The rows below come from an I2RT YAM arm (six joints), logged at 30 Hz.
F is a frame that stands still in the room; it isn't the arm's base.
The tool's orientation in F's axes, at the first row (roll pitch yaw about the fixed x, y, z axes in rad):
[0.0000 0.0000 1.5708]
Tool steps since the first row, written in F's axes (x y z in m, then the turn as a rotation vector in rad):
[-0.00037 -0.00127 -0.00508 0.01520 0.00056 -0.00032]
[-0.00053 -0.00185 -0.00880 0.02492 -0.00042 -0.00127]
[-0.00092 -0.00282 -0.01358 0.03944 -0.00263 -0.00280]
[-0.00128 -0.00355 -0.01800 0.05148 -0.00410 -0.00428]
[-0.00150 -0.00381 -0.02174 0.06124 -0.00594 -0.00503]
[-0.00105 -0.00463 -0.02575 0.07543 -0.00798 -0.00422]
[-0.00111 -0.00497 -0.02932 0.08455 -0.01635 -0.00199]
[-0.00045 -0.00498 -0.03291 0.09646 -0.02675 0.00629]
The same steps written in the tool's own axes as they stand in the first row. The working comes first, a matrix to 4 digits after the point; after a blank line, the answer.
The tool's axes in the first row as the columns of a matrix, in F's axes (used below as rounded here):
[0.0000 -1.0000 0.0000]
[1.0000 0.0000 0.0000]
[0.0000 0.0000 1.0000]

[-0.00127 0.00037 -0.00508 0.00056 -0.01520 -0.00032]
[-0.00185 0.00053 -0.00880 -0.00042 -0.02492 -0.00127]
[-0.00282 0.00092 -0.01358 -0.00263 -0.03944 -0.00280]
[-0.00355 0.00128 -0.01800 -0.00410 -0.05148 -0.00428]
[-0.00381 0.00150 -0.02174 -0.00594 -0.06124 -0.00503]
[-0.00463 0.00105 -0.02575 -0.00798 -0.07543 -0.00422]
[-0.00497 0.00111 -0.02932 -0.01635 -0.08455 -0.00199]
[-0.00498 0.00045 -0.03291 -0.02675 -0.09646 0.00629]

